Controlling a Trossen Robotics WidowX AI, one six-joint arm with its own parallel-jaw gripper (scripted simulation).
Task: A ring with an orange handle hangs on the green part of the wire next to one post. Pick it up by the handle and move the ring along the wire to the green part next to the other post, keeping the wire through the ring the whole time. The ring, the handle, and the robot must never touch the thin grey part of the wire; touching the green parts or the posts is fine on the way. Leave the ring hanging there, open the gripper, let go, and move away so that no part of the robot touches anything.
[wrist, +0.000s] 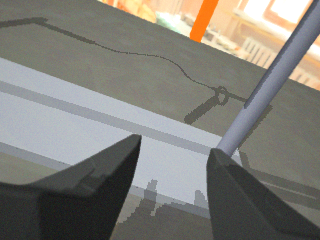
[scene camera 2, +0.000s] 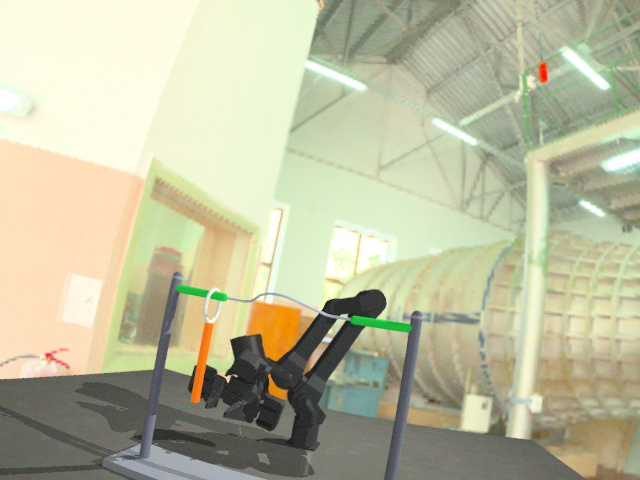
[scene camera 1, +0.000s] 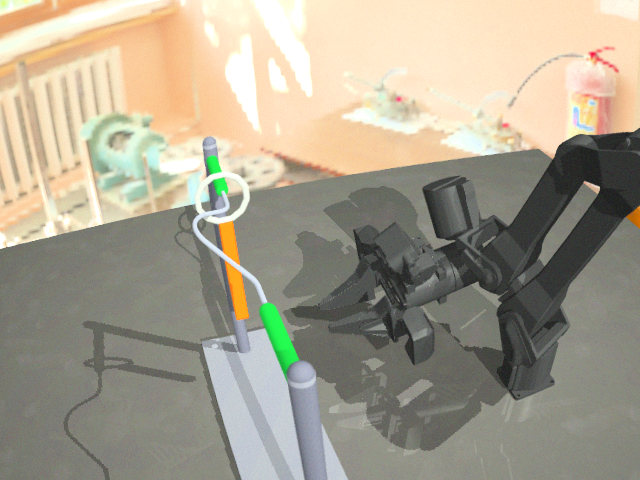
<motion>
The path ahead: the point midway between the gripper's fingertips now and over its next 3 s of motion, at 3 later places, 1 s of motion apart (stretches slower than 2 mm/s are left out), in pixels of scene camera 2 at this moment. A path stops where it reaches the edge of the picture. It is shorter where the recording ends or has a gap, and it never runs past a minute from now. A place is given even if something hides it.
My gripper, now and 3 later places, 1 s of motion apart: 215,410; 206,389; 191,394; 187,397
</motion>
